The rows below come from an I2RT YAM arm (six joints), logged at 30 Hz.
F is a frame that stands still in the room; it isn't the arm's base.
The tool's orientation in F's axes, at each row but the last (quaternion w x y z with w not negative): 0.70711, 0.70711, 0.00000, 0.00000; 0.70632, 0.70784, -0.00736, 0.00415; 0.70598, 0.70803, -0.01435, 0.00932; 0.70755, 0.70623, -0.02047, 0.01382; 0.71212, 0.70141, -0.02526, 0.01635
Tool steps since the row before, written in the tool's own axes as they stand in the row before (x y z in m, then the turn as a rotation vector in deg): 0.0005, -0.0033, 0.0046, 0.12, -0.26, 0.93; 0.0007, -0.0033, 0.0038, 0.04, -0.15, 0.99; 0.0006, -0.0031, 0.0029, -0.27, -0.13, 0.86; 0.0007, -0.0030, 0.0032, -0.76, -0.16, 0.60; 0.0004, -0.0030, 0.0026, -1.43, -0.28, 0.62
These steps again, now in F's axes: 0.0005, -0.0046, -0.0033, 0.12, -0.93, -0.26; 0.0007, -0.0038, -0.0033, 0.04, -0.99, -0.15; 0.0007, -0.0029, -0.0031, -0.27, -0.86, -0.14; 0.0008, -0.0032, -0.0030, -0.76, -0.59, -0.20; 0.0005, -0.0027, -0.0029, -1.42, -0.61, -0.35
